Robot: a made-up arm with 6 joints. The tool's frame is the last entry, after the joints.
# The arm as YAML. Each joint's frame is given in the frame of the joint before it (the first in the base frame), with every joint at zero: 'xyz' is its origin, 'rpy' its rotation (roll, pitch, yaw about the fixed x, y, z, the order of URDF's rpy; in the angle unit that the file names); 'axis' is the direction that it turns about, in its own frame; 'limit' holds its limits. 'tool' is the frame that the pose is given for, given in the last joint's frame.
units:
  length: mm
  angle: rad
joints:
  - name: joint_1
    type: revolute
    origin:
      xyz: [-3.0, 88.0, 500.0]
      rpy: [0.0, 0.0, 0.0]
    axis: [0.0, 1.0, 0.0]
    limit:
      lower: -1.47
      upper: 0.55
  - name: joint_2
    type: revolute
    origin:
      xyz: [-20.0, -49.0, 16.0]
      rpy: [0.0, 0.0, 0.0]
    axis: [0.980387, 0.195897, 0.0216]
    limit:
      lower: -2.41
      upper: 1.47
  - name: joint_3
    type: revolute
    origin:
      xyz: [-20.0, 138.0, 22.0]
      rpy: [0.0, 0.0, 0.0]
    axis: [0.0, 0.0, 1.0]
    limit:
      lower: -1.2
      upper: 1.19
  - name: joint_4
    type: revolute
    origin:
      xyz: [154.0, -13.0, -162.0]
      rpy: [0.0, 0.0, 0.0]
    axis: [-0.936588, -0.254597, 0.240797]
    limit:
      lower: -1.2
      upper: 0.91
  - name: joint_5
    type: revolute
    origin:
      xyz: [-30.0, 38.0, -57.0]
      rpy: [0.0, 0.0, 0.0]
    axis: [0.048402, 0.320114, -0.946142]
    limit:
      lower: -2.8
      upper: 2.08
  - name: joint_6
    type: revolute
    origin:
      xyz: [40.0, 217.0, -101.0]
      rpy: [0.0, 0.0, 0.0]
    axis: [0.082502, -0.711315, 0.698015]
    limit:
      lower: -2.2
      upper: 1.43
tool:
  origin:
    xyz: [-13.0, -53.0, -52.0]
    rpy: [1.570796, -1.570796, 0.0]
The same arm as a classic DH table. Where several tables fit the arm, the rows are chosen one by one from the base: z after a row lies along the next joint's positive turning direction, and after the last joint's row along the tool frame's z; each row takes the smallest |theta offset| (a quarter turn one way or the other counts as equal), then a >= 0, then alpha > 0; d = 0 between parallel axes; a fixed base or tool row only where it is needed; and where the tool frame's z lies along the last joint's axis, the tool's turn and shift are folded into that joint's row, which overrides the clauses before.
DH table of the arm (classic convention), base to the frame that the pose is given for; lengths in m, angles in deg. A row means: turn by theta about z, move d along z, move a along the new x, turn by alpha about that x. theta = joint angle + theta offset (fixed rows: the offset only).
base (fixed): d 0.5000, theta0 0.00, a -0.0030, alpha -90.00
joint_1: d 0.0429, theta0 88.74, a -0.0164, alpha 78.70
joint_2: d -0.0126, theta0 -89.75, a -0.1392, alpha 88.76
joint_3: d -0.1041, theta0 3.91, a 0.0529, alpha 76.07
joint_4: d -0.1180, theta0 -18.47, a -0.0233, alpha 110.77
joint_5: d -0.0566, theta0 84.53, a -0.0773, alpha 152.14
joint_6: d -0.4143, theta0 -19.91, a 0.0068, alpha -44.66
tool (fixed): d 0.1068, theta0 -83.26, a 0.0000, alpha 0.00
Joint limits (deg, base to tool): -84.22..31.51 -138.08..84.22 -68.75..68.18 -68.75..52.14 -160.43..119.18 -126.05..81.93

